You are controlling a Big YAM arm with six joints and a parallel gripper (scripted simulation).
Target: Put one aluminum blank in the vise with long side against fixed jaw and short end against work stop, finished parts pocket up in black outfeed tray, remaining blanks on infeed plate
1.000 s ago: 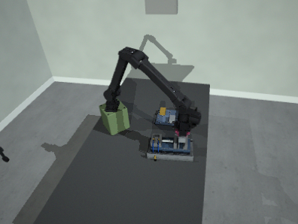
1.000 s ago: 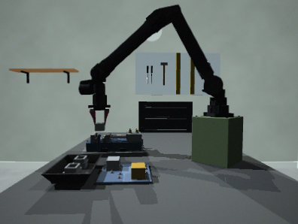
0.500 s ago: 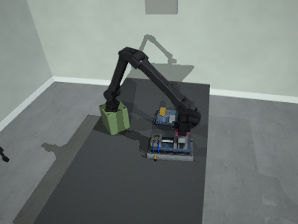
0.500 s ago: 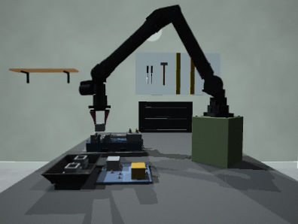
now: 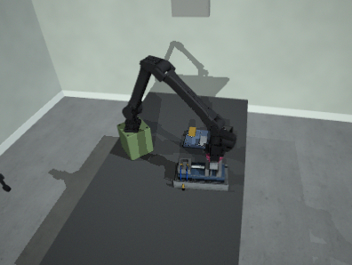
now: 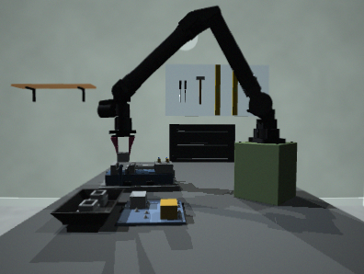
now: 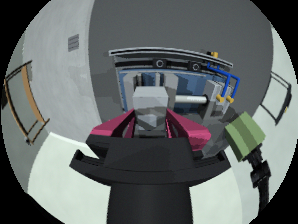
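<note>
Now: the gray aluminum blank 20 mm below my hand. Round my hand: vise: 70 mm behind, 10 mm to the left, 100 mm below; yellow brass blank: 140 mm behind, 390 mm to the left, 110 mm below.
</note>
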